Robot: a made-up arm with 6 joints.
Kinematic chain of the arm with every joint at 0, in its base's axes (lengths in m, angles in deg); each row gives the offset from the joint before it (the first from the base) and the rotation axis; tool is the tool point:
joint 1: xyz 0 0 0.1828 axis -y
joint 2: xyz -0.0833 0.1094 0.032 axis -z
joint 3: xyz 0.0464 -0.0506 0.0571 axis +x
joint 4: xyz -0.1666 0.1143 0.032 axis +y
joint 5: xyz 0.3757 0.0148 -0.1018 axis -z
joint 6: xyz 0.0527 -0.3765 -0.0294 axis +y
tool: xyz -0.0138 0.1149 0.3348
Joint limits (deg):
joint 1: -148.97..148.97
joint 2: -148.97..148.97
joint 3: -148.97..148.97
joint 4: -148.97..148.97
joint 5: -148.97..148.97
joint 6: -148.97..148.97
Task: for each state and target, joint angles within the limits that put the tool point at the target. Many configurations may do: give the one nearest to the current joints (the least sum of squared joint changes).
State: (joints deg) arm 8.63 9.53 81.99 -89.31 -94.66 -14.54
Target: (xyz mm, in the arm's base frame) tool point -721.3 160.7 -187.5
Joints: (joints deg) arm 21.39 48.45 101.99 -116.29 -69.61 -28.18
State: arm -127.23 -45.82 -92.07 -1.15 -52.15 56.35
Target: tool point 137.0 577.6 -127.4
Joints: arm -103.77 -35.41 -70.83 -7.10 -18.87 39.28
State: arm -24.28 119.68 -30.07 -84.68 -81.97 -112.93
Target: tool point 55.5 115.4 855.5
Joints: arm -20.67 123.70 -21.53 -92.41 -60.54 -98.06
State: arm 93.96 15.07 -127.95 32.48 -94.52 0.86
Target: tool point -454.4 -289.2 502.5
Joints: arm 98.08 -15.03 -148.97 63.01 -70.07 28.20
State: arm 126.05 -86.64 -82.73 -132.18 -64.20 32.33
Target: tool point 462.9 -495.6 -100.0
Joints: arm 131.95 -92.14 -100.64 -116.05 -67.02 15.59
